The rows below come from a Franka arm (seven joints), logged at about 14 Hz.
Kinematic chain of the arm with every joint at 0, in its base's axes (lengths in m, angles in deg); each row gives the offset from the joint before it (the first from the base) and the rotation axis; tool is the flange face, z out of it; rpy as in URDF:
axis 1: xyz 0 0 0.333 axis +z
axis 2: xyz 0 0 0 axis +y
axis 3: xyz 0 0 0.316 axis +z
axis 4: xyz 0.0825 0 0 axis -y
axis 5: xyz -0.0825 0 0.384 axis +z
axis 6: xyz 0 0 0 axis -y
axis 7: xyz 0.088 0 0 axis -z
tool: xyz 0 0 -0.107 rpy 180 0 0
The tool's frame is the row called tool.
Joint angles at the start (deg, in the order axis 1, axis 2, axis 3, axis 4, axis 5, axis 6, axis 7):
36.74, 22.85, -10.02, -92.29, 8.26, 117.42, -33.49
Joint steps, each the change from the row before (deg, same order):
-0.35, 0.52, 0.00, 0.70, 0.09, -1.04, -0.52
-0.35, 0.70, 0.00, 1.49, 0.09, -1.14, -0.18
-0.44, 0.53, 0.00, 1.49, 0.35, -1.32, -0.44
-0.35, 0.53, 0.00, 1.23, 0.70, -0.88, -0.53
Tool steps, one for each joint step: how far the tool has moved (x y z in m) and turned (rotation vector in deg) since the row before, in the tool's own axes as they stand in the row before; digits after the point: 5 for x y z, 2 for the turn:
-0.00080, 0.00349, 0.00177, 0.46, -0.69, -0.19
0.00191, 0.00422, -0.00238, 0.19, -0.26, 0.05
0.00105, 0.00450, -0.00419, 0.42, -0.11, -0.03
0.00149, 0.00344, -0.00271, 0.58, 0.21, -0.04

